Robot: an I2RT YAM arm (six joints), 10 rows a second.
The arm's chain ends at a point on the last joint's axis. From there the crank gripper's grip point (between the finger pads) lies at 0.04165 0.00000 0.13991 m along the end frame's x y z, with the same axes.
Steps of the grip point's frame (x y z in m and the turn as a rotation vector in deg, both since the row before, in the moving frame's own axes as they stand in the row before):
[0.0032, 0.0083, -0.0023, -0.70, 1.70, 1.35]
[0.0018, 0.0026, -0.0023, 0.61, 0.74, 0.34]
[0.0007, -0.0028, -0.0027, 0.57, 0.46, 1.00]
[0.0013, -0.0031, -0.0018, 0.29, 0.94, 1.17]
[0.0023, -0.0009, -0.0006, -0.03, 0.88, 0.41]
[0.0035, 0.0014, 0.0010, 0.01, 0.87, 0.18]
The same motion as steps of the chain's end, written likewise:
[-0.0009, 0.0056, -0.0010, -0.70, 1.70, 1.35]
[0.0000, 0.0038, -0.0017, 0.61, 0.74, 0.34]
[-0.0004, -0.0021, -0.0024, 0.57, 0.46, 1.00]
[-0.0010, -0.0033, -0.0011, 0.29, 0.94, 1.17]
[0.0002, -0.0013, 0.0001, -0.03, 0.88, 0.41]
[0.0014, 0.0013, 0.0016, 0.01, 0.87, 0.18]

